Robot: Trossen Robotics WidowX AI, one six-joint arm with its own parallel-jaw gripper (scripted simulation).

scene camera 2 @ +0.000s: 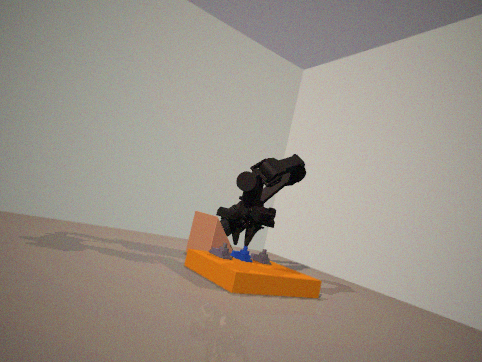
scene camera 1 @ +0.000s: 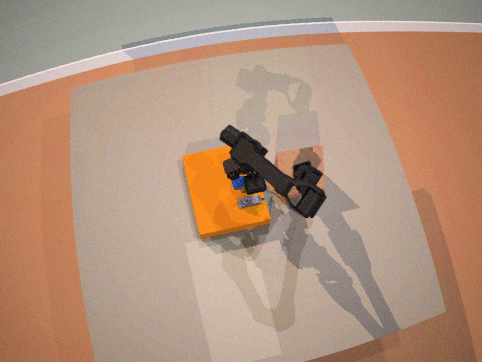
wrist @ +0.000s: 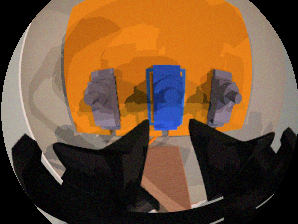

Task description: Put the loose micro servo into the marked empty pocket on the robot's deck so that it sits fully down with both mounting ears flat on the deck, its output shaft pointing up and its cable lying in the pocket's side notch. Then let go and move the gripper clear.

my gripper: scene camera 2; scene camera 1 248,176; wrist
same spot on my gripper: [scene camera 2: 235,225] = [wrist: 216,171]
